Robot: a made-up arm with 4 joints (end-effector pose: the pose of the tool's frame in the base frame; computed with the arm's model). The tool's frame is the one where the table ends. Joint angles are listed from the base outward.
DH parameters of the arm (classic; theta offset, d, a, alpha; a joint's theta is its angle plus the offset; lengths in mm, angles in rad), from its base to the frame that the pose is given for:
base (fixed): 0.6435 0 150 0
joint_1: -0.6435 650 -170 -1.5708
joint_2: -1.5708 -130 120 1.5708
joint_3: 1.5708 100 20 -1.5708
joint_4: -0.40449 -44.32 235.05 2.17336
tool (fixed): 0.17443 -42.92 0 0
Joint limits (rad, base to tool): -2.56..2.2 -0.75..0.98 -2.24..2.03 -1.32..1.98
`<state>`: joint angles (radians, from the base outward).
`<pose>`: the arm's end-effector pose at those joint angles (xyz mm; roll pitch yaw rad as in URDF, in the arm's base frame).
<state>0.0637 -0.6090 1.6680 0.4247</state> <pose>-13.0 -53.5 505.0 -2.9114 0.9953 -0.3890</pose>
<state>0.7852 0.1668 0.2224 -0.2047</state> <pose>-205.1 -91.2 771.0 -0.6848 0.1953 3.1303</pose>
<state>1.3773 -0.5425 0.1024 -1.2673</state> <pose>113.0 -448.2 592.8 -0.7218 0.6501 -1.4964</pose>
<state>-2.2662 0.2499 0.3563 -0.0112</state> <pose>406.6 260.8 740.4 -0.5493 0.3050 -0.0418</pose>
